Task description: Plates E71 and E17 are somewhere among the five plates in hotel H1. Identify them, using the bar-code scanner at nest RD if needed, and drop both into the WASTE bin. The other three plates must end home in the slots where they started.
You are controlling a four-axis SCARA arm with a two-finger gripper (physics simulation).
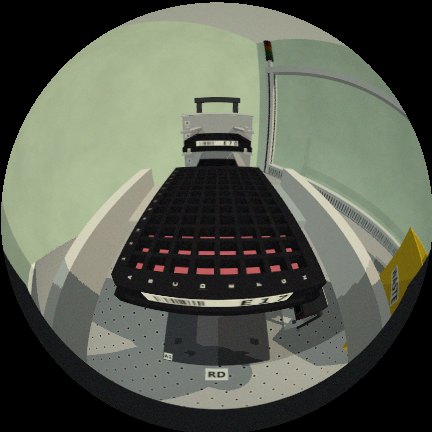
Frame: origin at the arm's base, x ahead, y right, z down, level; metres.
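Where they show: gripper, fingertip midpoint: [216, 176].
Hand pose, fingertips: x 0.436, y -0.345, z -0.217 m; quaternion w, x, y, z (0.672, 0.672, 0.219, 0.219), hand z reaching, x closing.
After its pixels a point has its place.
My gripper [216, 176] @[x 0.437, y -0.345, z -0.217 m] is shut on the black plate E17 [220, 290] @[x 0.388, y -0.278, z -0.214 m], with its long grey fingers along both sides. The plate is level, its E17 label faces me, and pink shows in its front rows of wells. It is held above the dark nest RD [217, 335] @[x 0.389, y -0.279, z -0.073 m], which partly shows below it. Behind, hotel H1 [217, 122] @[x 0.561, y -0.513, z -0.257 m] holds the black plate E70 [217, 143] @[x 0.485, y -0.411, z -0.230 m]. The plate in my gripper hides the lower hotel. No label reading E71 shows. The yellow WASTE bin [413, 250] is at the right edge.
A small dark device [311, 306] @[x 0.490, y -0.223, z -0.095 m] stands under the right front corner of the held plate. The RD tag [216, 374] @[x 0.349, y -0.226, z -0.013 m] is on the perforated deck in front. A signal light [268, 51] @[x 1.009, y -0.693, z -0.743 m] tops a post behind on the right, beside a framed panel.
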